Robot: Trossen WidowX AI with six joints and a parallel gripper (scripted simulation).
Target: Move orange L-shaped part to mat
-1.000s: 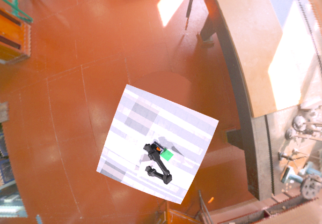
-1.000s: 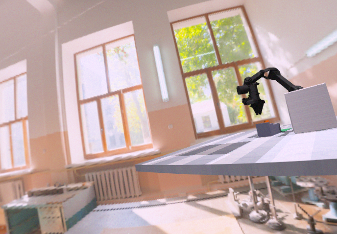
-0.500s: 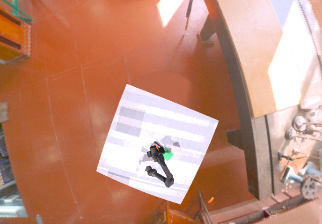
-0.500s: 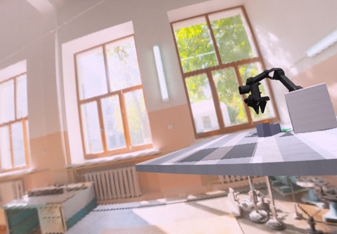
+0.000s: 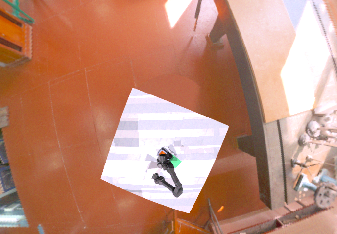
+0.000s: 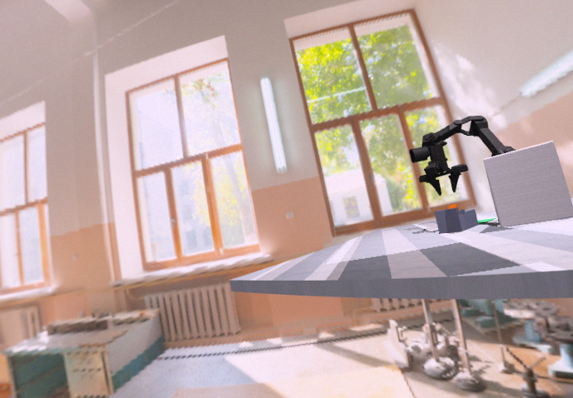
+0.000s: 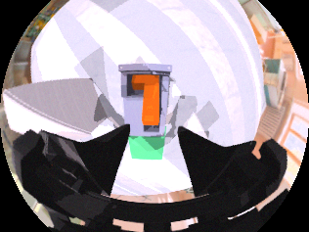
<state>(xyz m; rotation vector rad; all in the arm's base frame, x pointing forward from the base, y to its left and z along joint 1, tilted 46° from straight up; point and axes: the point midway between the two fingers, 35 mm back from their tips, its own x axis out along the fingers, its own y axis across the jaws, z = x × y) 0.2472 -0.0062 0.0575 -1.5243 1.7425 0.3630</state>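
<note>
Right now the orange L-shaped part is 110 mm below my gripper tip, 40 mm to the left of it and 10 mm behind it. Also, from my gripper tip: green mat 160 mm below, 130 mm to the right, 70 mm behind.
</note>
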